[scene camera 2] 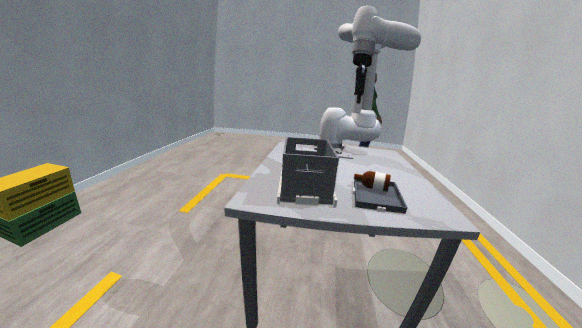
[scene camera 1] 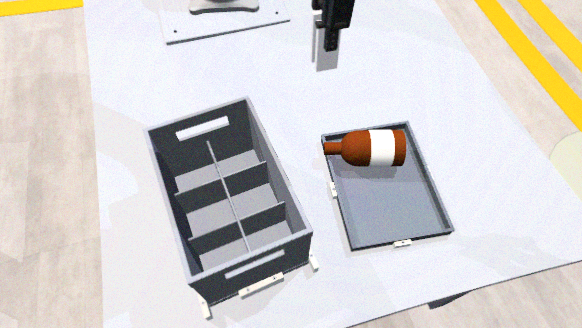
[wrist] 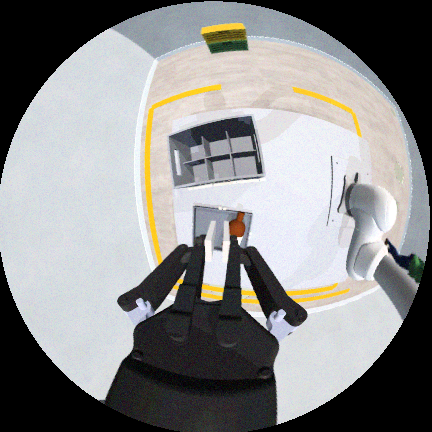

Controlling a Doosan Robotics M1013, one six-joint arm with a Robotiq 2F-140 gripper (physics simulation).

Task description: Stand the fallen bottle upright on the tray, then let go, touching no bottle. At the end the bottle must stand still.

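Places are measured from the arm's base along level axes (x right, y back, z down), in centimetres.
Pixels of known places: gripper, fingertip midpoint: [scene camera 2: 356,112] [scene camera 1: 323,64] [wrist: 219,228]; arm's base, origin of the base link: [wrist: 351,198].
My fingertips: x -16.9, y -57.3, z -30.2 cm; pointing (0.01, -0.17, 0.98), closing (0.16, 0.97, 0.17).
Ahead of a thing's pixels: the offset from my fingertips to its top centre. "spot": to the spot under its first point.
The brown bottle with a white label {dx -10.3, dy +2.3, dz +23.6 cm} [scene camera 1: 382,147] [scene camera 2: 371,180] [wrist: 237,228] lies on its side across the back end of the grey tray {spot: dx -14.4, dy -8.5, dz +31.0 cm} [scene camera 1: 390,202] [scene camera 2: 385,199] [wrist: 200,225]. Its neck points toward the crate, and the mouth is over the tray's side rim. My gripper [scene camera 1: 320,66] [scene camera 2: 358,102] [wrist: 219,228] is empty, with its pads a narrow gap apart. It points down, high above the table and back toward the robot's base from the tray, well clear of the bottle. In the wrist view the fingers hide part of the tray and the bottle's lower body.
A dark crate with dividers {dx +16.1, dy -8.5, dz +14.0 cm} [scene camera 1: 295,250] [scene camera 2: 310,182] [wrist: 225,127] stands beside the tray, on the side the neck points to. The robot's base plate [scene camera 1: 225,30] is at the back of the table. Yellow and green crates [scene camera 2: 37,192] [wrist: 224,32] are away from the table.
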